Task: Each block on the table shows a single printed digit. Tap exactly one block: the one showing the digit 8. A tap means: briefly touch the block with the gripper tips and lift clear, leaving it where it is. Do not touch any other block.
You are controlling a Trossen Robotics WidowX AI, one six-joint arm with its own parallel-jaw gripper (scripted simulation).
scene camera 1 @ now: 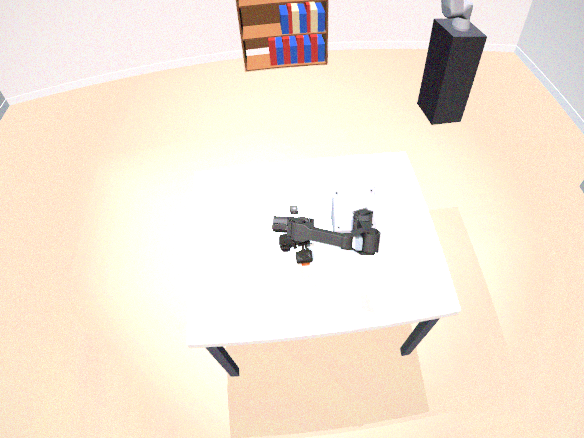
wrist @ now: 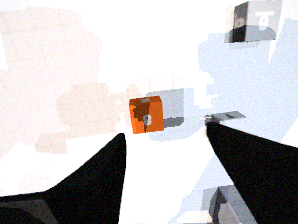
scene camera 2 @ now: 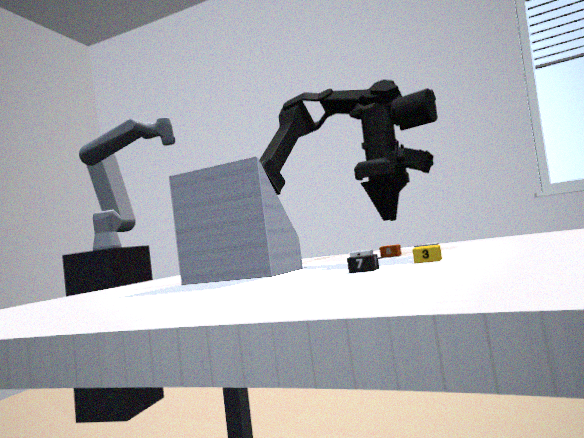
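Observation:
My gripper is open and holds nothing, and I can see it in the wrist view too. There is also an orange block in view.

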